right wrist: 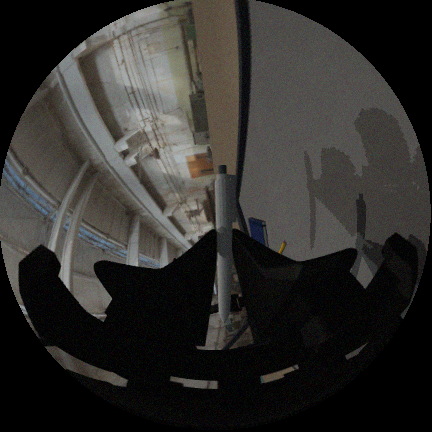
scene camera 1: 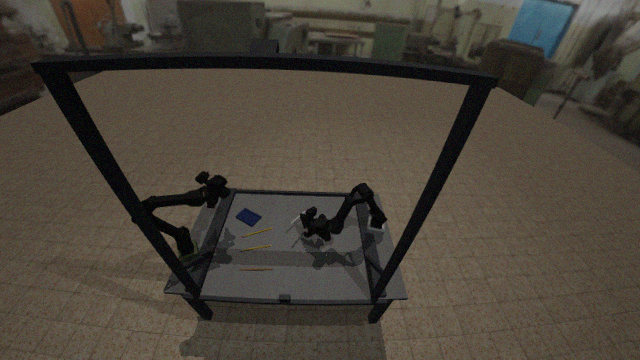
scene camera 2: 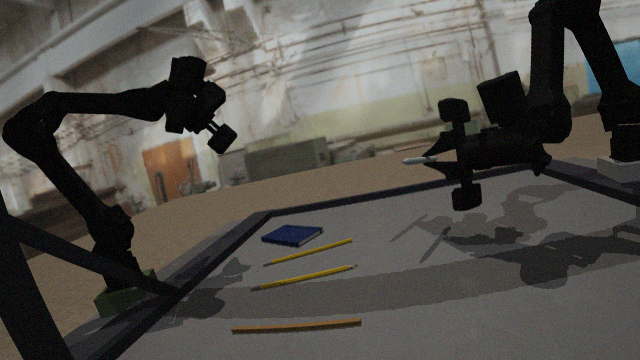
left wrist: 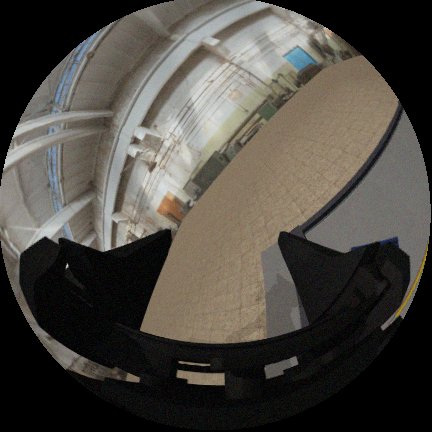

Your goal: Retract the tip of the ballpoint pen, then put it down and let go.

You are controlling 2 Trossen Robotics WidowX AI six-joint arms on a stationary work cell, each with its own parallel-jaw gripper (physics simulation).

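Places are measured from the left arm's base along level axes (x ahead, y left, z up), in metres.
Pixels of known places: left gripper, fingertip midpoint: [right wrist: 179,254] [scene camera 2: 210,124] [left wrist: 226,236]; right gripper, fingertip midpoint: [right wrist: 223,234] [scene camera 1: 300,214] [scene camera 2: 424,160]; left arm's base, link origin: [scene camera 1: 187,249]; right arm's base, link origin: [scene camera 1: 376,224] [scene camera 2: 631,157].
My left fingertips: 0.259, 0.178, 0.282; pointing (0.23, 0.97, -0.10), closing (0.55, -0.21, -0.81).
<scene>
Ahead of a thing's pixels: the offset from my left fingertips to its middle, as dx, dy, dz. Level surfaces: height alone.
The ballpoint pen @(+0.345, -0.334, -0.180) [scene camera 1: 295,219] [scene camera 2: 413,160] [right wrist: 224,200] is slim and grey, with a dark button at the upper end in the right wrist view and a tapered end at the bottom. Whether its writing point sticks out is too small to tell. My right gripper [right wrist: 223,234] is shut on the pen's middle and holds it above the table @(dz -0.322) [scene camera 1: 320,287] [scene camera 2: 400,325]; shadows of the gripper and pen fall on the table top. My left gripper [left wrist: 226,236] is open and empty, raised over the table's left edge, far from the pen.
A blue notebook @(+0.121, -0.081, -0.316) [scene camera 1: 248,217] [scene camera 2: 292,235] [right wrist: 257,231] lies at the back left. Two yellow pencils @(+0.124, -0.217, -0.319) [scene camera 1: 257,232] @(+0.086, -0.317, -0.319) [scene camera 2: 305,278] and an orange-brown stick @(+0.036, -0.439, -0.319) [scene camera 1: 256,270] [scene camera 2: 296,326] lie in front of it. A dark frame [scene camera 1: 95,145] surrounds the table.
</scene>
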